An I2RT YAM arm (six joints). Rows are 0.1 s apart.
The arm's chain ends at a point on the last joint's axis. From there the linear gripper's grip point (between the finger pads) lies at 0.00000 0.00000 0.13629 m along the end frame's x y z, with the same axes.
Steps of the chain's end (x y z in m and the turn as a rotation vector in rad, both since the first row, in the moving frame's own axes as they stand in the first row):
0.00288, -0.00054, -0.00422, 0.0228, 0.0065, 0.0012
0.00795, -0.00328, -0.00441, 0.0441, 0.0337, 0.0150
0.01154, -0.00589, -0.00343, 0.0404, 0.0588, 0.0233
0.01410, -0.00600, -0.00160, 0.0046, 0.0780, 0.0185
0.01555, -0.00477, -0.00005, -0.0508, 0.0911, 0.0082
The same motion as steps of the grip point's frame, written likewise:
0.00377, -0.00365, -0.00426, 0.0228, 0.0065, 0.0012
0.01259, -0.00925, -0.00462, 0.0441, 0.0337, 0.0150
0.01961, -0.01130, -0.00378, 0.0404, 0.0588, 0.0233
0.02472, -0.00653, -0.00202, 0.0046, 0.0780, 0.0185
0.02792, 0.00219, -0.00079, -0.0508, 0.0911, 0.0082

